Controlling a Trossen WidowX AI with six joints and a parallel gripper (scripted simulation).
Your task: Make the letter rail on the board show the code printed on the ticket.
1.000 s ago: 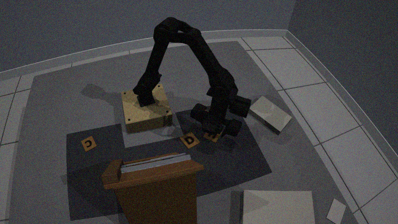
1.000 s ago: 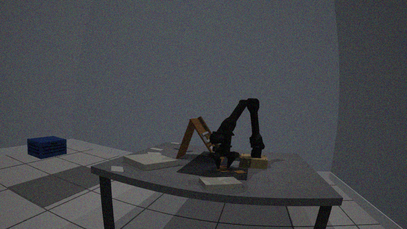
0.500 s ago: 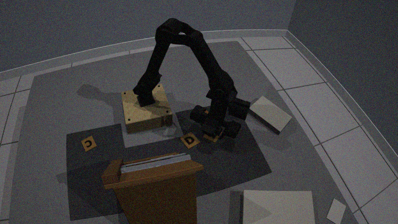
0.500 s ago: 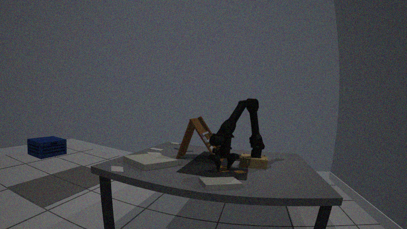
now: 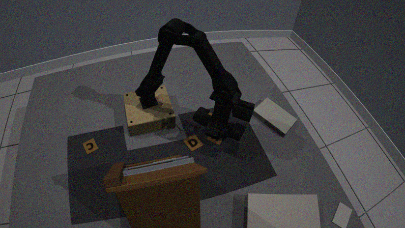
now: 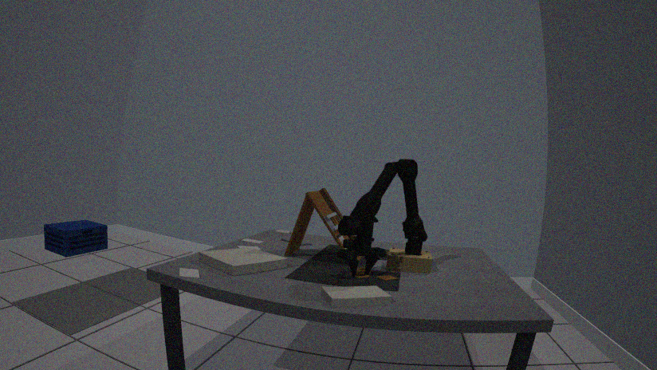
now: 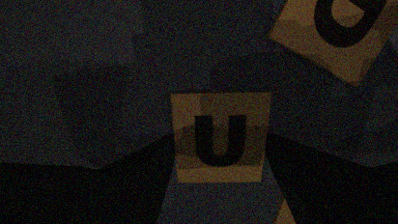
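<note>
Now: the white ticket 80 mm ahead of my gripper tip, 230 mm to the right of it and 80 mm above it. From my gripper tip the other things lie so: pale slab: 10 mm ahead, 290 mm to the left, 10 mm above; letter tile: right at my gripper tip.
</note>
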